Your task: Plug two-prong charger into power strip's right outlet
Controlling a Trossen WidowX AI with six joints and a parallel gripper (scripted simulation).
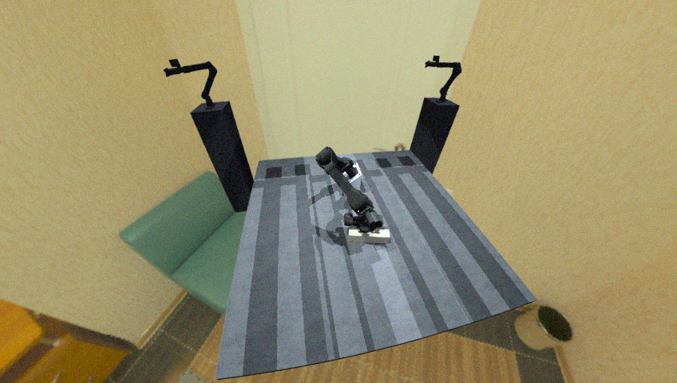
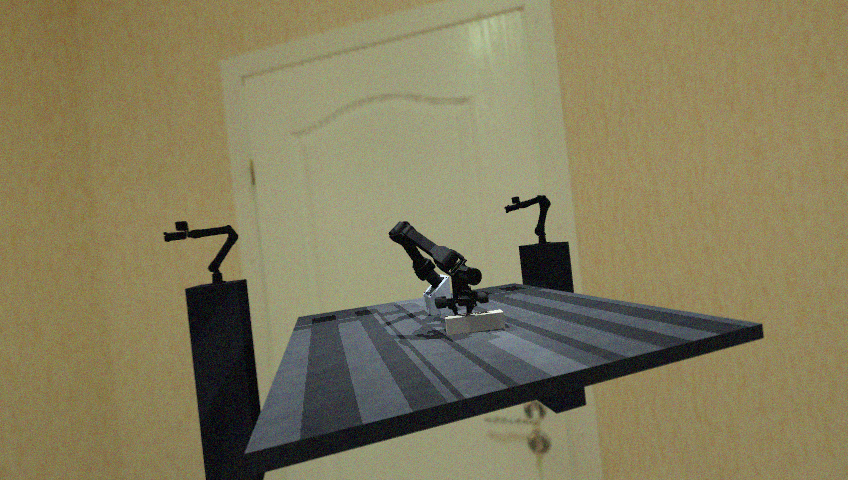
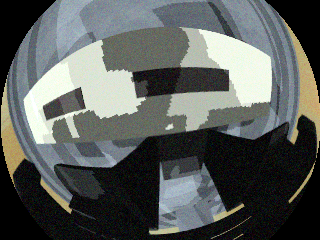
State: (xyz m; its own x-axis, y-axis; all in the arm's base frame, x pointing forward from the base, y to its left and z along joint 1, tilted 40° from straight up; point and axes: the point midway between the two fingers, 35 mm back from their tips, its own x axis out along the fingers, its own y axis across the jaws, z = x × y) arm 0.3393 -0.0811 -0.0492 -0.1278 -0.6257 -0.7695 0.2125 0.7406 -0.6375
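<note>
The black two-prong charger is 2 cm ahead of my gripper tip and 1 cm above it.
</note>
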